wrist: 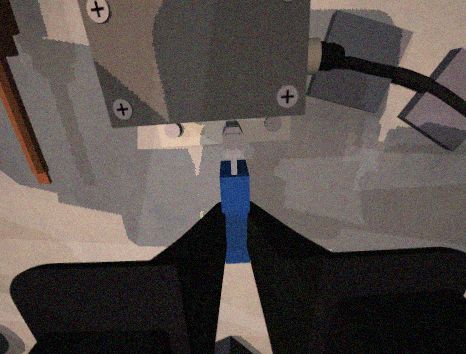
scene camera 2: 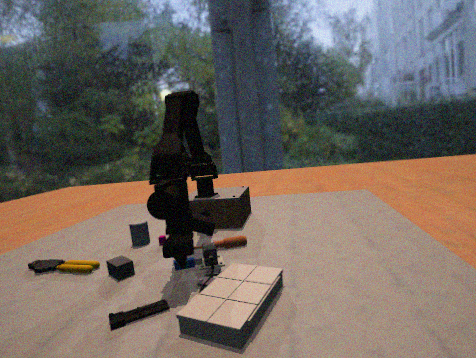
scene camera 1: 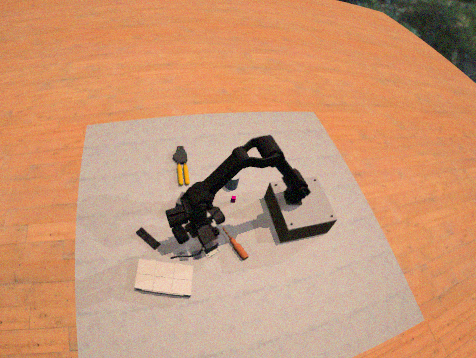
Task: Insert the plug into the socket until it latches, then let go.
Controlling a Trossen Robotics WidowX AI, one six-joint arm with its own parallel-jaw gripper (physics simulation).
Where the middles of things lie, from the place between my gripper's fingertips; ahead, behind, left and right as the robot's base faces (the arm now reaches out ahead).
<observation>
My gripper is now 5 cm to the right of the socket (wrist: pixel 188 74), 4 cm past it and 2 cm below it. From my hand the other things lie so: black bar (scene camera 2: pixel 120 319) 19 cm ahead, 3 cm to the left; then orange-handled screwdriver (wrist: pixel 23 129) 13 cm behind, 4 cm to the left, 1 cm above; then blue plug (wrist: pixel 234 177) 1 cm to the left, 1 cm above.
</observation>
